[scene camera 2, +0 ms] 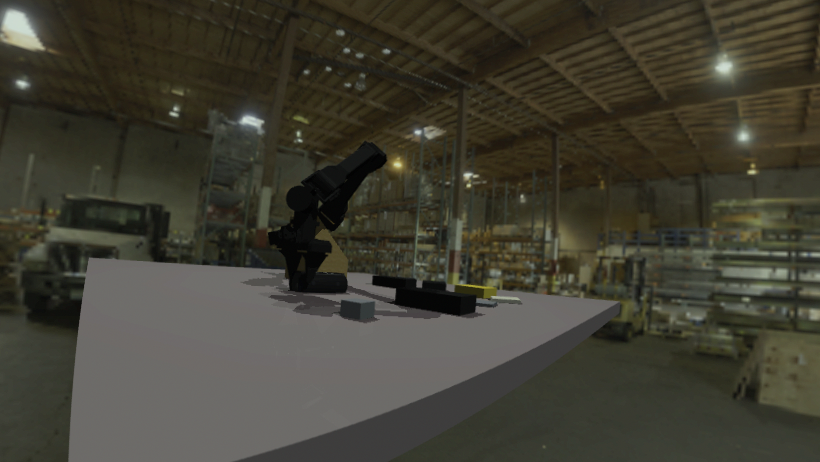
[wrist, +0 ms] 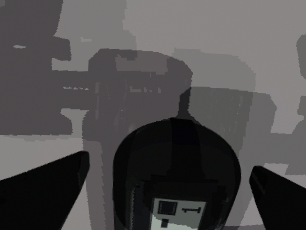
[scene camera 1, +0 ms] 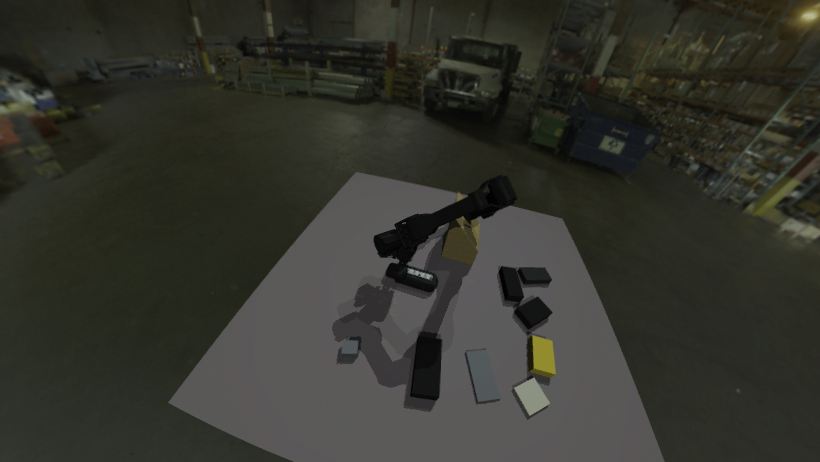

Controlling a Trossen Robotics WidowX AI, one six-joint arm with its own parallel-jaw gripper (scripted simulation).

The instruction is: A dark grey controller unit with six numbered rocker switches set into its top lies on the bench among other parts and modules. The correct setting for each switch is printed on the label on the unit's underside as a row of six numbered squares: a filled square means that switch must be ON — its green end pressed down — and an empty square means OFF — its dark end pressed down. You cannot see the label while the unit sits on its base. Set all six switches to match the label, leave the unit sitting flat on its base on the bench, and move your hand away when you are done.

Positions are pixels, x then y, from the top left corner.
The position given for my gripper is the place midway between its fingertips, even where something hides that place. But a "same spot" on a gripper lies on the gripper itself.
My gripper shows in scene camera 2, in the wrist view and in scene camera 1 (400, 272). A long black block shows in scene camera 2 and in scene camera 1; in the wrist view it is out of frame. One and the same spot on my gripper: (wrist: 52, 189) is (scene camera 2: 305, 268). The same spot on the long black block: (scene camera 2: 454, 303) is (scene camera 1: 411, 390).
